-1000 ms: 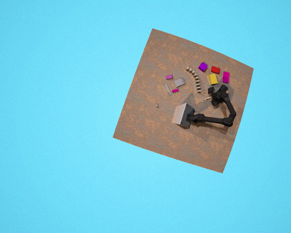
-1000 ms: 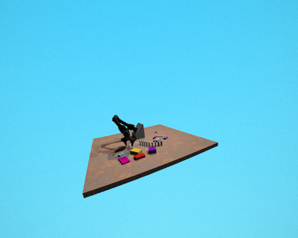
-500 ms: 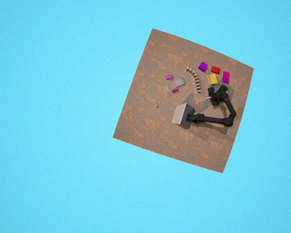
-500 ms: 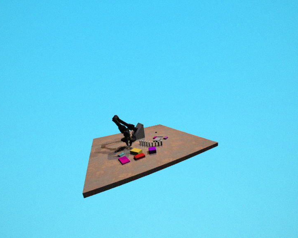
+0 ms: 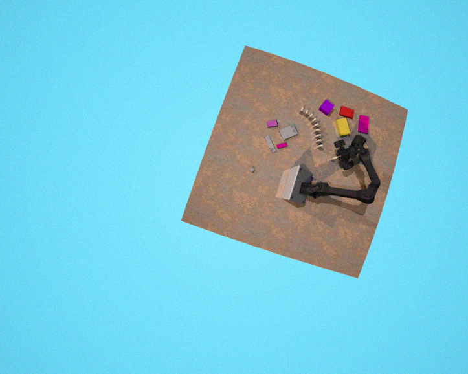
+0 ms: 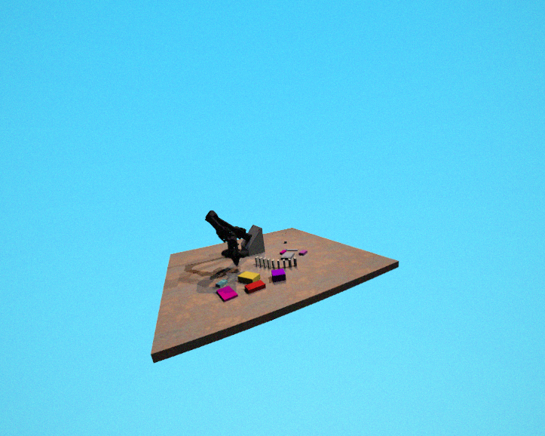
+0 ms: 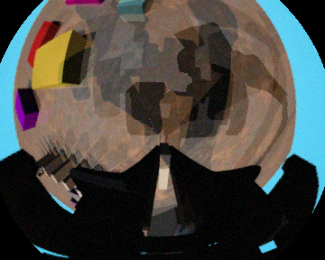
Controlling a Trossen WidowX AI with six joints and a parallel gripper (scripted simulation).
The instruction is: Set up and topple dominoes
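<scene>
Now: the cyan block 150 mm ahead of my gripper tip, 150 mm to the right of it and 10 mm below it. The rest, counted from my gripper tip: red block (330 mm ahead, 20 mm to the right, 10 mm below); yellow block (210 mm ahead, 10 mm to the right, 10 mm below); grey block (90 mm ahead, 360 mm to the left, 10 mm below).
</scene>
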